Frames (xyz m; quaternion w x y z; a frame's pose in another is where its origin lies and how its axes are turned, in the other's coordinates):
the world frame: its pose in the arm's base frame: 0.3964 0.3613 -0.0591 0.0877 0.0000 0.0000 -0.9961
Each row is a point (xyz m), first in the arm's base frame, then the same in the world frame.
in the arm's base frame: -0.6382 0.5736 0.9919
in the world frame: 0.9816 -0.3898 1.0510
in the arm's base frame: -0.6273 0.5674 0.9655
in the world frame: 0.9719 -0.3818 1.0246
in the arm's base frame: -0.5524 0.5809 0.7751
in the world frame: 0.8958 -0.3820 0.8342
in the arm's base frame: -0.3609 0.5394 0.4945
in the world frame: 0.7145 -0.3077 0.5536
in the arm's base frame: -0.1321 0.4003 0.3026
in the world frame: 0.5136 -0.1307 0.3617
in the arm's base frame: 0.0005 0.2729 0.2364
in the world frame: 0.4053 0.0179 0.2955
